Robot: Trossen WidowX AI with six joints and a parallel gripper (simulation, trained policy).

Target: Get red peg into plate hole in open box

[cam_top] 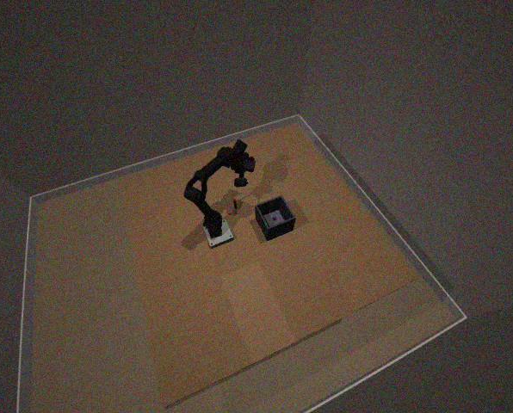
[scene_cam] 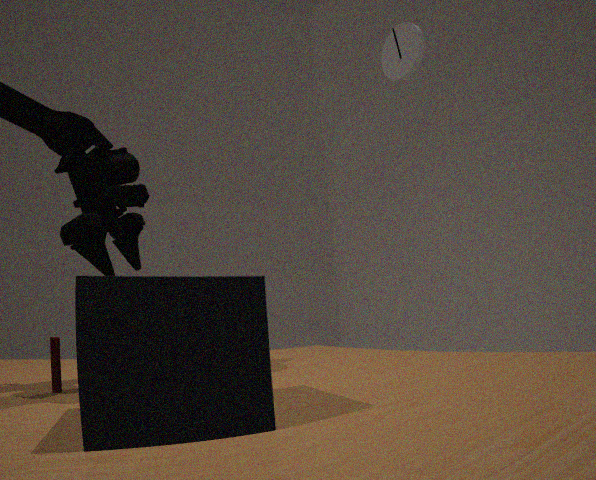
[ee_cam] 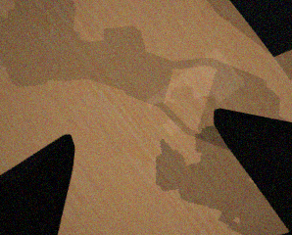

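Right now the red peg is 140 mm below my gripper tip, 100 mm behind it and 60 mm to the right of it. From my gripper tip the other things lie so: grey plate: 240 mm to the right, 140 mm below, 70 mm ahead.
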